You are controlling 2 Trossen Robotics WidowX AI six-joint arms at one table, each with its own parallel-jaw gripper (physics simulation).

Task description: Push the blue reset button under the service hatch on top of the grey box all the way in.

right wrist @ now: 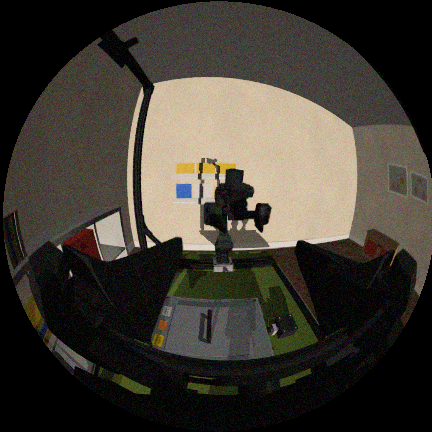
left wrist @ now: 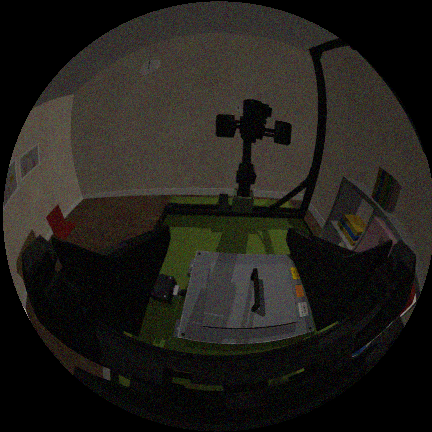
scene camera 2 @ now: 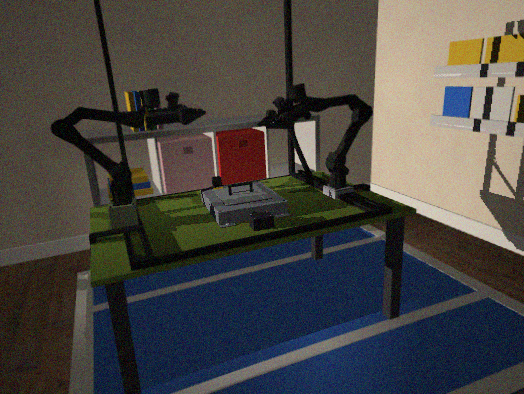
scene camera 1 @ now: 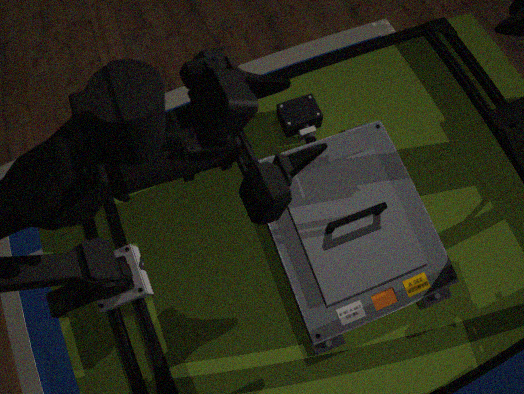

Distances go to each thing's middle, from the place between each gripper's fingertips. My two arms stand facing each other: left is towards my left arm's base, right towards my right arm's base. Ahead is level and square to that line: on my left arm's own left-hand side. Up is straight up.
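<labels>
The service hatch [scene camera 1: 354,229] is 28 cm below my left hand, 10 cm to the right of it and 7 cm behind it. My right gripper, which I can see, is 35 cm above the hatch, 12 cm to the right of it and 4 cm past it. Going by its middle, then, the service hatch is nearer to my left hand than to my right gripper.
</labels>
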